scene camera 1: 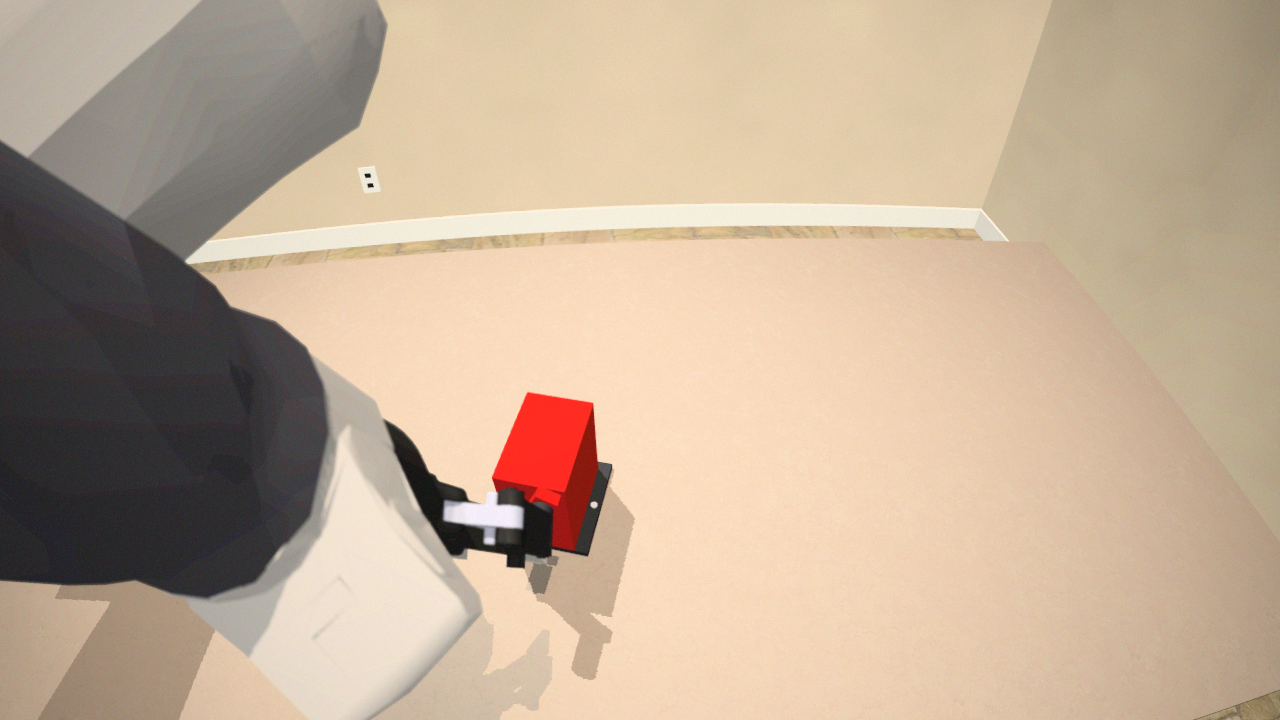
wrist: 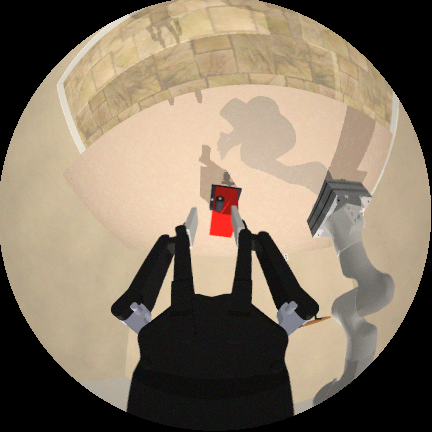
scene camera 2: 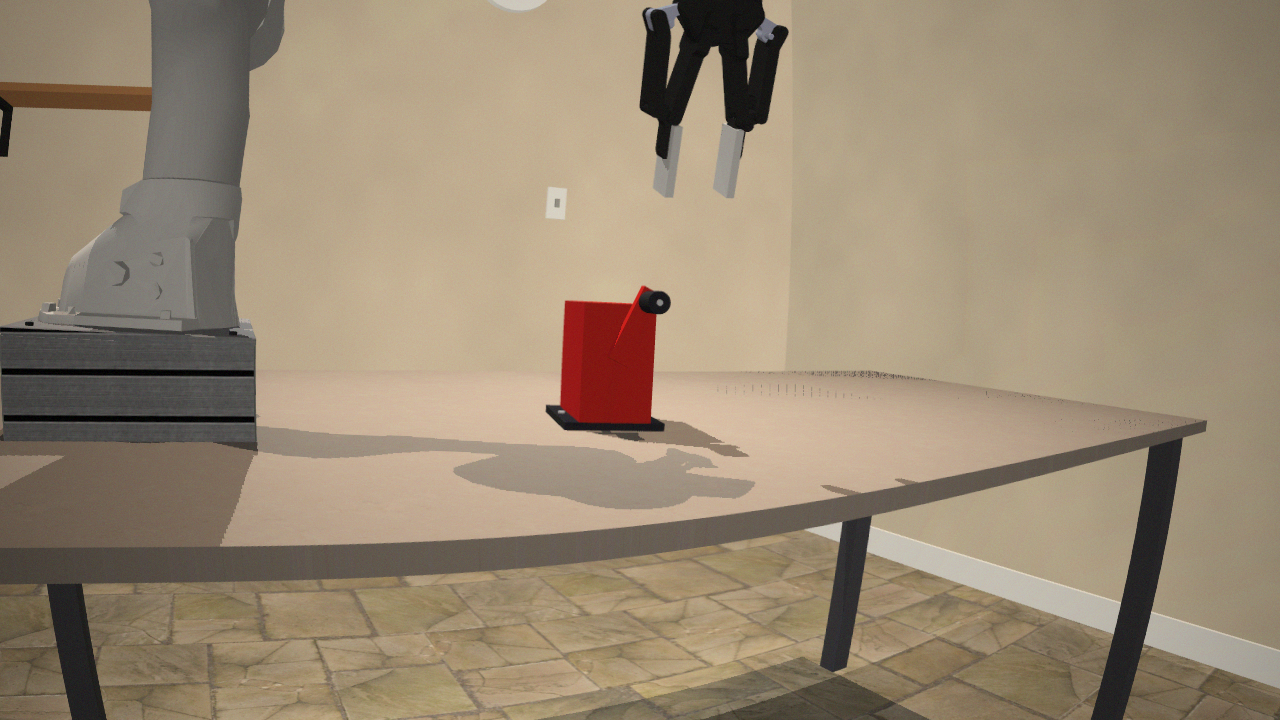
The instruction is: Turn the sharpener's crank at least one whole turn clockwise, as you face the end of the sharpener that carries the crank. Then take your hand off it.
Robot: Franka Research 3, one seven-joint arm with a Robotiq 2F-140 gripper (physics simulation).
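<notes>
The red sharpener (scene camera 1: 544, 438) (scene camera 2: 617, 385) (wrist: 221, 226) stands upright on its dark base on the table. Its red crank arm (scene camera 2: 628, 322) points up and leans right in scene camera 2, on the end facing that camera. The black knob (scene camera 2: 657, 302) (wrist: 219, 203) is at the arm's outer end, near the box's top right corner. My gripper (scene camera 2: 694, 194) (wrist: 213, 213) is open and empty. It hangs well above the knob and a little to its right in scene camera 2, apart from the crank. In scene camera 1 the gripper hides the knob.
The table top (scene camera 1: 850, 429) (scene camera 2: 358, 501) (wrist: 150, 155) extends around the sharpener. The arm's grey base block (scene camera 2: 129, 385) (wrist: 332, 205) stands to the left in scene camera 2. In scene camera 1 the arm covers much of the left side.
</notes>
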